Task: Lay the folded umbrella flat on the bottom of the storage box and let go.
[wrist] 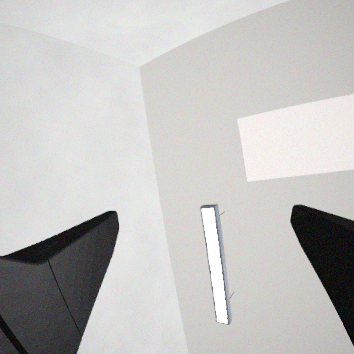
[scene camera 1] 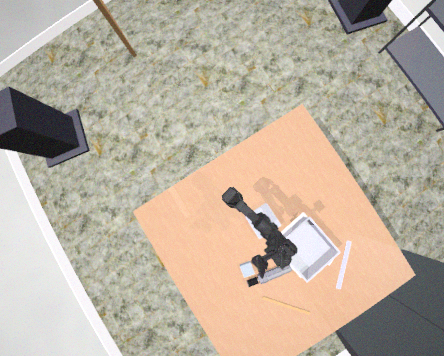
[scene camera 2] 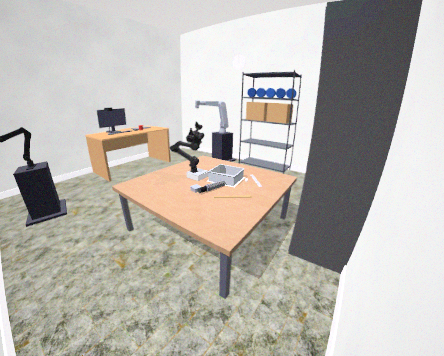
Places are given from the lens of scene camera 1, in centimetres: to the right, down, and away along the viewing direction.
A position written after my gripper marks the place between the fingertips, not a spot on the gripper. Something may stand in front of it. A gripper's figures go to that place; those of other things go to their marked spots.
my gripper (scene camera 1: 271,273): 17, 33, 65
storage box (scene camera 1: 315,250): 57, 44, 115
